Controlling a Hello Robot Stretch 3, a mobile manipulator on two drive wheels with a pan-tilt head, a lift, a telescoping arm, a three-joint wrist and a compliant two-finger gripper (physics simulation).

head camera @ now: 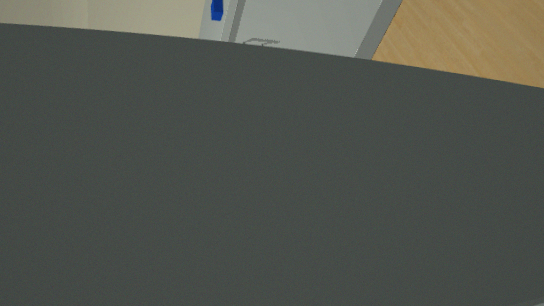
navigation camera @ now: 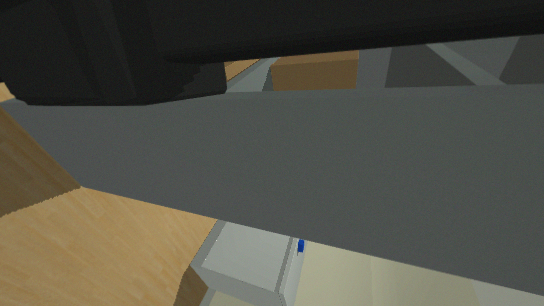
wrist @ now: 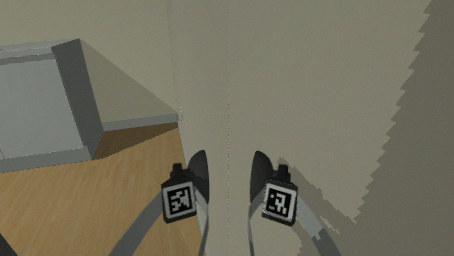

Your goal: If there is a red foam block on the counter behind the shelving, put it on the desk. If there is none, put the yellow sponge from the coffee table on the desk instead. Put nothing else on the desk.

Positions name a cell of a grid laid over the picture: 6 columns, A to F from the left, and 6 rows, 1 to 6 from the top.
Observation:
In view: my gripper (wrist: D4) and a grey counter with cabinet doors (wrist: A3).

